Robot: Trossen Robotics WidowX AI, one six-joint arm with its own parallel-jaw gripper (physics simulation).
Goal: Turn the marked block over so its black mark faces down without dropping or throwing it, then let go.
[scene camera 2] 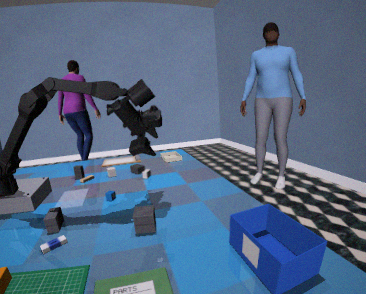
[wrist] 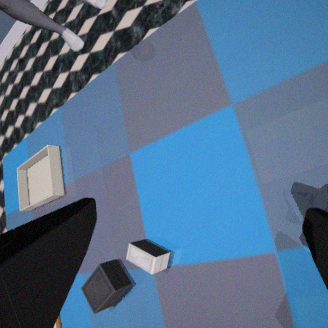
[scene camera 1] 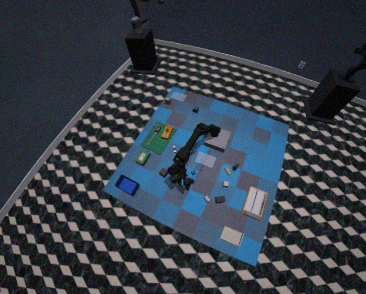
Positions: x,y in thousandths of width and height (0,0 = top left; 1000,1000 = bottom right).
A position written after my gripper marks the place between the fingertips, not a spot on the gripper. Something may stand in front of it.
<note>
My gripper (scene camera 2: 428,498) is open, holding nothing. Further things: a tray (wrist: 120,547).
My gripper is seen too in the wrist view (wrist: 611,654).
</note>
